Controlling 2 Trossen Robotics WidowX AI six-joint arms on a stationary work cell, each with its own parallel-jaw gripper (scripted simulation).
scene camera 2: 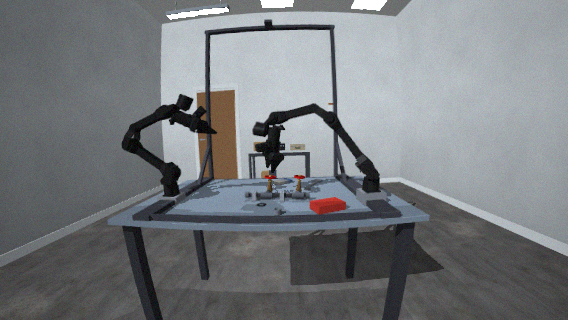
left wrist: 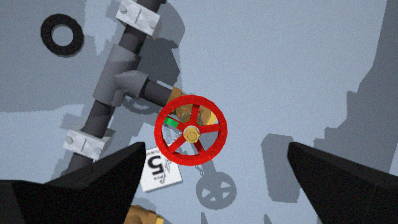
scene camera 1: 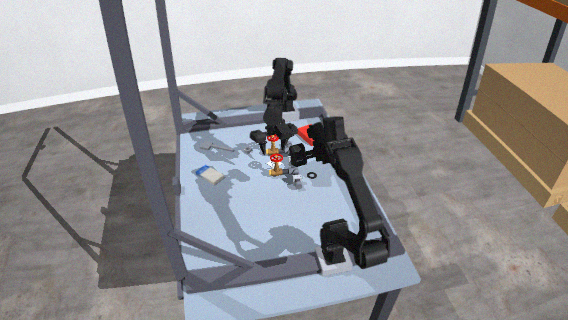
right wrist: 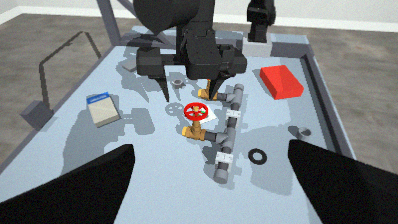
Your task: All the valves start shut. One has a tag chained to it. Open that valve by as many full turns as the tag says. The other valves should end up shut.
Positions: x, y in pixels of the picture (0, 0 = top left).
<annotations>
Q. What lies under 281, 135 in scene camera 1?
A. My left gripper.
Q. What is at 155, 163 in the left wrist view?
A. A white tag.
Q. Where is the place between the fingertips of my left gripper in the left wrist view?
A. At 217, 149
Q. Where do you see a red handwheel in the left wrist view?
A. At 169, 152
</annotations>
